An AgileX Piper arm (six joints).
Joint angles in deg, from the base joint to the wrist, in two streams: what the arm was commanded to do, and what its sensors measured. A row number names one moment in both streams.
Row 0, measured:
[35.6 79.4 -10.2 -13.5 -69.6 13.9]
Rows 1 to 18, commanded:
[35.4 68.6 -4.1 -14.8 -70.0 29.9]
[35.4 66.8 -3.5 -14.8 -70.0 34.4]
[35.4 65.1 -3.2 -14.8 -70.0 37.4]
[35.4 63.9 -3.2 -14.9 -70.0 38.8]
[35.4 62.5 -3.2 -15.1 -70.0 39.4]
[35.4 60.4 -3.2 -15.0 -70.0 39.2]
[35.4 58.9 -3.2 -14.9 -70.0 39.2]
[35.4 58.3 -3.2 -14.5 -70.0 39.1]
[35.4 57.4 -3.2 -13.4 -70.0 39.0]
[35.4 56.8 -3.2 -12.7 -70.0 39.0]
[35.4 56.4 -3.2 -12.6 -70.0 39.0]
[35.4 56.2 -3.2 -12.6 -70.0 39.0]
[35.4 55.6 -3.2 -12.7 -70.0 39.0]
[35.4 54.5 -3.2 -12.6 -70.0 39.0]
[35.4 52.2 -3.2 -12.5 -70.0 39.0]
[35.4 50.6 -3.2 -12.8 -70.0 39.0]
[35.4 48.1 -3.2 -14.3 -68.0 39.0]
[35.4 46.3 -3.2 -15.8 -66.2 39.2]
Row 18, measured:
[35.6 52.7 -3.5 -12.9 -69.4 39.0]
